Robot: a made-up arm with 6 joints. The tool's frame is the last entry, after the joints.
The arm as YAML. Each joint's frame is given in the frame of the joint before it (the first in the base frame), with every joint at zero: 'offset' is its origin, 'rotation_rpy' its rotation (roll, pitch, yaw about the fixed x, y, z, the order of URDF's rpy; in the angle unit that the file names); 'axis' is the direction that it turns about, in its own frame. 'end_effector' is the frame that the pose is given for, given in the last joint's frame.
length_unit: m
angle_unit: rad
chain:
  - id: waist
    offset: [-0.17, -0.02, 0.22]
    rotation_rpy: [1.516, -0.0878, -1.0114]
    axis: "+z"
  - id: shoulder
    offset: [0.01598, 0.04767, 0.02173]
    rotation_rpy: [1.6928, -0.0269, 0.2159]
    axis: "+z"
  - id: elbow
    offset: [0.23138, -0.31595, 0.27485]
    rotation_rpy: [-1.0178, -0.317, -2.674]
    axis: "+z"
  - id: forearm
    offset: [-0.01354, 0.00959, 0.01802]
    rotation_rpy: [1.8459, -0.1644, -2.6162]
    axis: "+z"
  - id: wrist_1
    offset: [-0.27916, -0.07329, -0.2]
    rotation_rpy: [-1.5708, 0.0, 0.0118]
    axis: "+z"
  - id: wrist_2
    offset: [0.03, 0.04, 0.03]
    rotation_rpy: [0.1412, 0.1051, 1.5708]
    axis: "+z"
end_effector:
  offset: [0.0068, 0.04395, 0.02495]
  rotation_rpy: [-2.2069, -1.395, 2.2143]
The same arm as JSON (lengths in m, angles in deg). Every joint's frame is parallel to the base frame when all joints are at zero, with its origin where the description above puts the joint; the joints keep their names.
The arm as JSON. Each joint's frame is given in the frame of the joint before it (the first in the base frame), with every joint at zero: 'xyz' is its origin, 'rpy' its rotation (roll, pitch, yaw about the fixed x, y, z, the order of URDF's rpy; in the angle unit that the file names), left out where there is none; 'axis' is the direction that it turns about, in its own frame. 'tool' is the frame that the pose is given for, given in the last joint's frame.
{"units": {"length": "m", "angle": "deg"}, "joints": [{"name": "waist", "type": "revolute", "origin": {"xyz": [-0.17, -0.02, 0.22]}, "axis": [-0.848867, -0.525779, 0.054598]}, {"name": "shoulder", "type": "revolute", "origin": {"xyz": [-0.01, -0.02, 0.05]}, "axis": [0.217391, -0.218291, -0.951362]}, {"name": "elbow", "type": "revolute", "origin": {"xyz": [0.44, -0.08, -0.17]}, "axis": [0.947426, -0.174805, -0.268007]}, {"name": "forearm", "type": "revolute", "origin": {"xyz": [0.02, -0.01, 0.01]}, "axis": "+z"}, {"name": "wrist_1", "type": "revolute", "origin": {"xyz": [-0.07, 0.28, -0.2]}, "axis": [1.0, 0.0001, 0.0]}, {"name": "wrist_2", "type": "revolute", "origin": {"xyz": [0.03, -0.03, -0.04]}, "axis": [0.984596, -0.140699, -0.1038]}], "tool": {"origin": {"xyz": [0.03, 0.04, -0.01], "rpy": [0.0, 0.0, 0.0]}}}
